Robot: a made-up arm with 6 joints.
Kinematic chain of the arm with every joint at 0, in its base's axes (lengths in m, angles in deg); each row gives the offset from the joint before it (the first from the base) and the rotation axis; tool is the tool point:
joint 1: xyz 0 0 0.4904 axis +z
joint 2: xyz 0.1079 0 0 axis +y
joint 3: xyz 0 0 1.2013 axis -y
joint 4: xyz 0 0 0.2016 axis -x
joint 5: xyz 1.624 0 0 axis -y
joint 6: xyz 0.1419 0 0 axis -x
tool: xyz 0 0 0
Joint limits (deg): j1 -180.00..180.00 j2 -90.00..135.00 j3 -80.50..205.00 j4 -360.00..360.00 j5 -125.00..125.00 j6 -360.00..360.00
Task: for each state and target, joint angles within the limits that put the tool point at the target. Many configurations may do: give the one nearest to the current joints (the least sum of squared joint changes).
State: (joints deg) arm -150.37 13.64 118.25 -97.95 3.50 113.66
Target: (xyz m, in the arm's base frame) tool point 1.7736 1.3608 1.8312
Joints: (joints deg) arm -142.73 -29.47 134.50 -97.84 3.59 113.66
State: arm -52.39 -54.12 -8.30 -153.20 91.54 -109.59
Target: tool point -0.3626 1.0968 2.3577
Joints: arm -74.70 -78.09 12.37 -154.83 91.62 -109.59
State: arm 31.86 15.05 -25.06 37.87 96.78 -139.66
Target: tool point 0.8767 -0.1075 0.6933
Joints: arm -11.88 -28.96 -72.14 35.33 113.40 -139.66
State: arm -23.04 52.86 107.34 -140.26 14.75 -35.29
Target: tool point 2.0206 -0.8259 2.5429
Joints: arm -21.61 58.40 106.32 -140.31 15.15 -35.29
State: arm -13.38 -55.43 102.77 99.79 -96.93 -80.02
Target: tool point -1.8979 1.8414 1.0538
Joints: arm -47.16 -67.98 100.07 100.73 -90.44 -80.02
